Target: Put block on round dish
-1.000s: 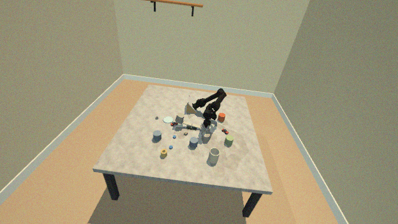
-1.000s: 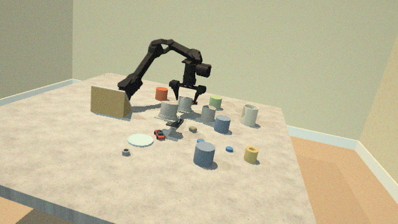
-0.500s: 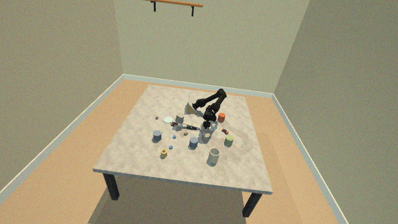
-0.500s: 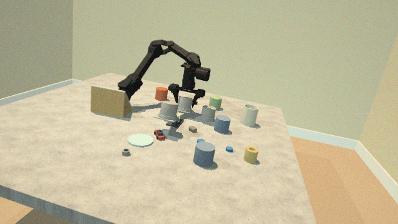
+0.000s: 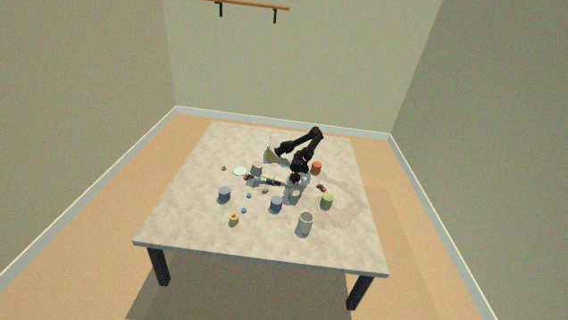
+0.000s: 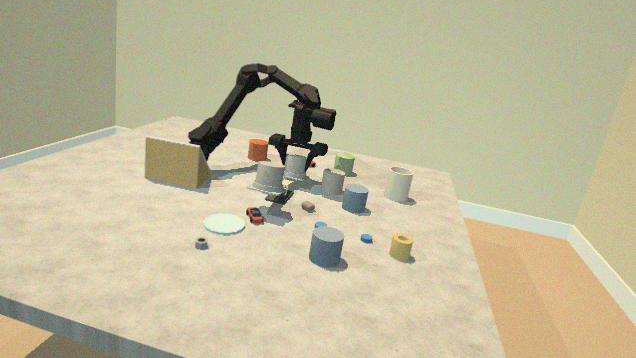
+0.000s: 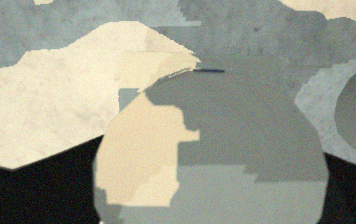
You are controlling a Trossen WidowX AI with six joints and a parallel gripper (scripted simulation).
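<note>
The balance is 13 cm to the right of my gripper tip, 2 cm behind it and 1 cm below it. From my gripper tip the other things lie so: pale green block right at my gripper tip; then orange cylinder 18 cm behind, 17 cm to the left, 1 cm below; then green cup 21 cm to the left, 15 cm ahead, 1 cm below.
</note>
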